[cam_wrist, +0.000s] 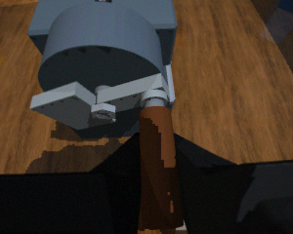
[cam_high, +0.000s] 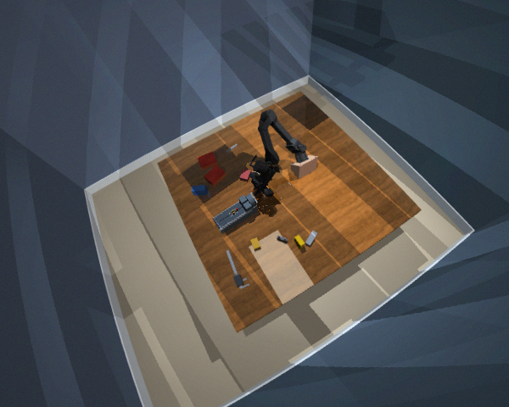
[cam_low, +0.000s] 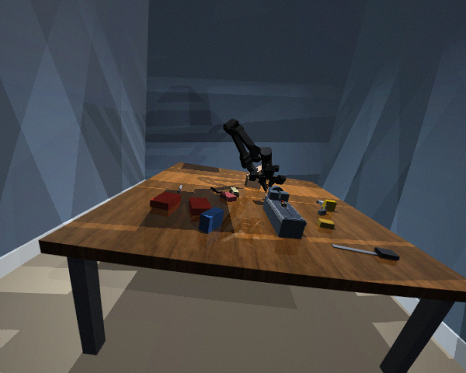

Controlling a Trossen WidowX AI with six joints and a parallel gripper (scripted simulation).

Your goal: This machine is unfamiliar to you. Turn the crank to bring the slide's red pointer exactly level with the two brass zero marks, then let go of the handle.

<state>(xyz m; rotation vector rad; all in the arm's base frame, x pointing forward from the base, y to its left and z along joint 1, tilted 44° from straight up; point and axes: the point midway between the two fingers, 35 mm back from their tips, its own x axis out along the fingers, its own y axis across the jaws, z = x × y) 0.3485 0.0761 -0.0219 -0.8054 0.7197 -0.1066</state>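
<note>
Now: gripper tip 20 mm below the brown crank handle and 20 mm past it. The rest, counted from my gripper tip: pink block: 200 mm to the right, 70 mm below, 10 mm behind; ochre block: 270 mm to the left, 110 mm ahead, 60 mm below; red pointer: 130 mm ahead, 50 mm to the left, 10 mm above.
</note>
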